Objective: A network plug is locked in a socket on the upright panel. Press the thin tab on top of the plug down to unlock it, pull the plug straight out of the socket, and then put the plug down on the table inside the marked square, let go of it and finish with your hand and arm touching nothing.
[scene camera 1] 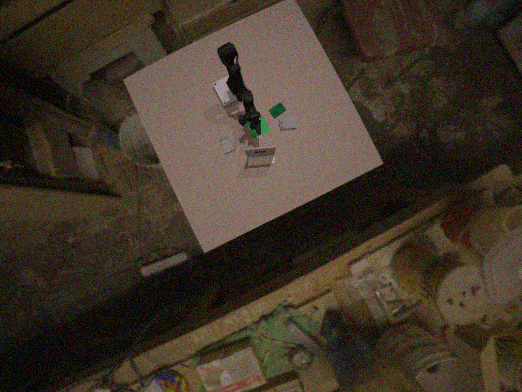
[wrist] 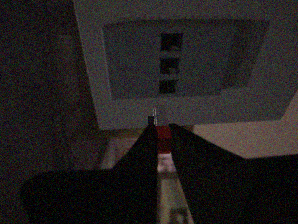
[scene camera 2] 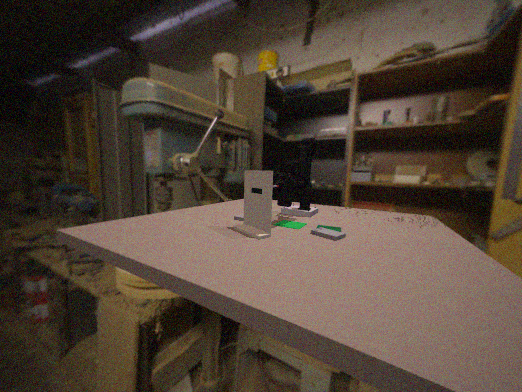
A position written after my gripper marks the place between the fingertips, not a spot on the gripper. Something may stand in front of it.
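Through the wrist camera I can see my gripper point(wrist: 161, 131). There is an upright panel point(scene camera 2: 258, 184) in my scene too, and that is where I find it.
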